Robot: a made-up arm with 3 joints. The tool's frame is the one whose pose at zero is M. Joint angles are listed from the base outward.
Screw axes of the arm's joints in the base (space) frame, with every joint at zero. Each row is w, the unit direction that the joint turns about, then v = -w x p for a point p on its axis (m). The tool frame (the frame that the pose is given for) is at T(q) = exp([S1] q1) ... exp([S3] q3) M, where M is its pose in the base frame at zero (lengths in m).
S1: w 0 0 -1 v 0.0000 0.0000 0.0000
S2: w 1 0 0 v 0.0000 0.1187 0.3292
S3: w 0 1 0 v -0.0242 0.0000 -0.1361
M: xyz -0.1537 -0.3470 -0.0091 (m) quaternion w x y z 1 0 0 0
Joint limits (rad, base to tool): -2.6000..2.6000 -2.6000..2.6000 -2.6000..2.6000
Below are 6 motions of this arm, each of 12 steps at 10 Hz.
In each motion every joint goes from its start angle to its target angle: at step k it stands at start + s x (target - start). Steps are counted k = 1, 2, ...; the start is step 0. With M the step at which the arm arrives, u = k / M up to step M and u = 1 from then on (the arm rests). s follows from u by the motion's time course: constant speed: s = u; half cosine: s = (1 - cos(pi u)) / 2; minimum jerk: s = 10 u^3 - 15 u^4 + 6 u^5.
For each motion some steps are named. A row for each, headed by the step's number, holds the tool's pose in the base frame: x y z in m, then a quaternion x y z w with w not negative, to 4 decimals.
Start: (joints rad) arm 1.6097 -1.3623 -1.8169
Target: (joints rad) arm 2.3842 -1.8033 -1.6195
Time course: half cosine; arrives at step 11
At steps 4, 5, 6, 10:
4: -0.3943 0.2109 0.1281 -0.7124 -0.0003 -0.0546 0.6997
5: -0.3700 0.2517 0.1344 -0.7050 0.0674 -0.0806 0.7014
6: -0.3397 0.2911 0.1411 -0.6916 0.1370 -0.1077 0.7009
10: -0.2293 0.3810 0.1605 -0.6220 0.3276 -0.1839 0.6870

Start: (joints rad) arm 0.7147 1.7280 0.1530
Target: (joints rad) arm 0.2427 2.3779 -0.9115
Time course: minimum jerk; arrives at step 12
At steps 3, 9, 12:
3: -0.2464 -0.0626 0.1296 0.7431 -0.2428 -0.1879 0.5946
9: -0.1827 -0.1759 0.1934 0.8107 -0.2781 -0.4070 0.3159
12: -0.1716 -0.1916 0.1994 0.8073 -0.2637 -0.4459 0.2827

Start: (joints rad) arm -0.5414 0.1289 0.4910
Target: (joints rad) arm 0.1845 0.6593 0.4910
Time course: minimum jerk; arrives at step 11
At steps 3, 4, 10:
3: -0.0105 -0.3645 0.0019 0.0394 0.2570 0.2377 0.9359
4: -0.0470 -0.3546 0.0025 0.0836 0.2598 0.2014 0.9407
10: -0.2134 -0.2385 0.0163 0.3318 0.2011 -0.0045 0.9216

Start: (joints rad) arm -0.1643 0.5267 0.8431
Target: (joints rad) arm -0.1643 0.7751 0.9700
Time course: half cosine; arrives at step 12
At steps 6, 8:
6: -0.1247 -0.3066 0.0274 0.2524 0.4371 0.2094 0.8375
8: -0.1257 -0.3019 0.0314 0.2755 0.4478 0.2258 0.8201

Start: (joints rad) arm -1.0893 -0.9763 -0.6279
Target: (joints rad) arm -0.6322 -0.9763 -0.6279
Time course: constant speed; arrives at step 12
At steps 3, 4, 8, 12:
3: 0.2977 -0.3598 0.0596 -0.2663 -0.4499 0.5215 0.6743
4: 0.2838 -0.3709 0.0596 -0.2749 -0.4448 0.5085 0.6841
8: 0.2242 -0.4097 0.0596 -0.3079 -0.4226 0.4550 0.7209
12: 0.1594 -0.4390 0.0596 -0.3392 -0.3979 0.3988 0.7534

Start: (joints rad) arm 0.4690 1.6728 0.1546
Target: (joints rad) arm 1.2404 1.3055 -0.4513
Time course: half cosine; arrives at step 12
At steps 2, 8, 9, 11, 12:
2: -0.2373 -0.0975 0.1107 0.7180 -0.1512 -0.1341 0.6660
8: -0.2471 0.0226 0.0785 0.4935 -0.4171 -0.4619 0.6076
9: -0.2447 0.0396 0.0736 0.4476 -0.4489 -0.5046 0.5861
11: -0.2404 0.0604 0.0676 0.3867 -0.4844 -0.5544 0.5554
12: -0.2398 0.0630 0.0669 0.3784 -0.4887 -0.5606 0.5511

